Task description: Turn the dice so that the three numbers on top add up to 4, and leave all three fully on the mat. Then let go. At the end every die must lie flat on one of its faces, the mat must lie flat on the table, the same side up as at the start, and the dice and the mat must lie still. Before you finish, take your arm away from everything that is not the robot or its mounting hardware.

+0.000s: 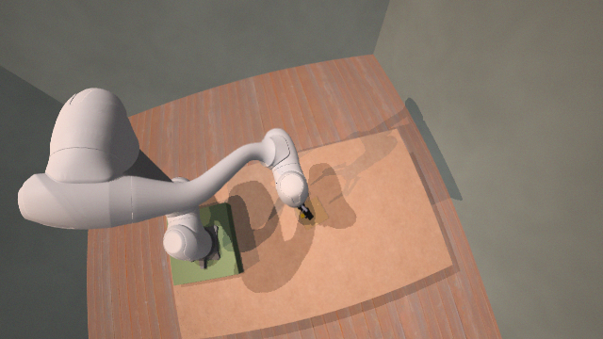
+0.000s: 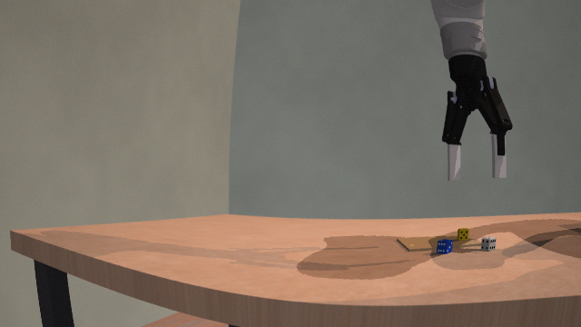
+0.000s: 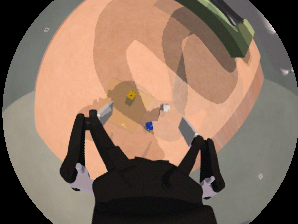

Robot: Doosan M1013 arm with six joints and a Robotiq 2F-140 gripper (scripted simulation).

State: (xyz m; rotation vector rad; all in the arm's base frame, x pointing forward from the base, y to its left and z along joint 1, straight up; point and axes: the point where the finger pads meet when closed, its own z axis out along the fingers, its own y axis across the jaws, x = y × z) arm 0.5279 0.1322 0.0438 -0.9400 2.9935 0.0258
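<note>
The white die is 30 mm behind my hand, 50 mm to the left of it and 110 mm below it. Round my hand: yellow die (20 mm ahead, 40 mm to the right, 110 mm below); then tan mat (70 mm ahead, 40 mm to the right, 120 mm below); then blue die (50 mm ahead, 70 mm to the left, 110 mm below).
</note>
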